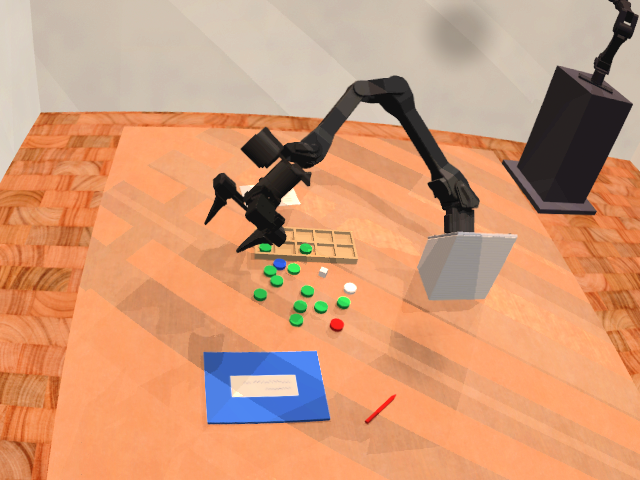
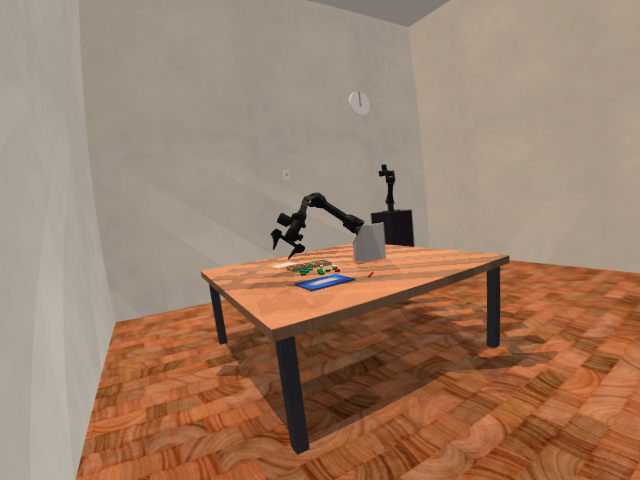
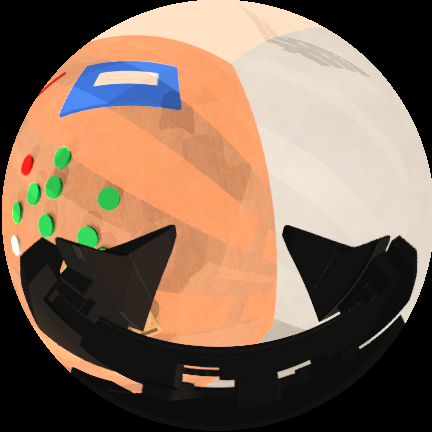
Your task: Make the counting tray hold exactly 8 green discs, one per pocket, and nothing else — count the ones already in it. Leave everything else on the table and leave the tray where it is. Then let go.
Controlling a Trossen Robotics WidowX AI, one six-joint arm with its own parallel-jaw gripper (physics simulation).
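The tan counting tray [image 1: 310, 258] has two rows of pockets. One green disc [image 1: 265, 248] lies in its front left pocket and another green disc [image 1: 306, 249] in a front pocket near the middle. The arm hides the tray's back left part. Several loose green discs lie in front of the tray, among them one disc [image 1: 260, 294] [image 3: 109, 198] at the left and one [image 1: 343, 302] at the right. My gripper [image 1: 222, 237] [image 2: 282, 253] [image 3: 230, 230] is open and empty, raised above the table to the left of the tray.
A blue disc [image 1: 279, 264] lies close to the tray's front wall. A white cube [image 1: 323, 271], a white disc [image 1: 349, 287] and a red disc [image 1: 336, 324] [image 3: 27, 165] lie nearby. A blue folder [image 1: 219, 408] and red pen [image 1: 381, 408] lie farther forward. White paper [image 1: 291, 198] lies behind the tray.
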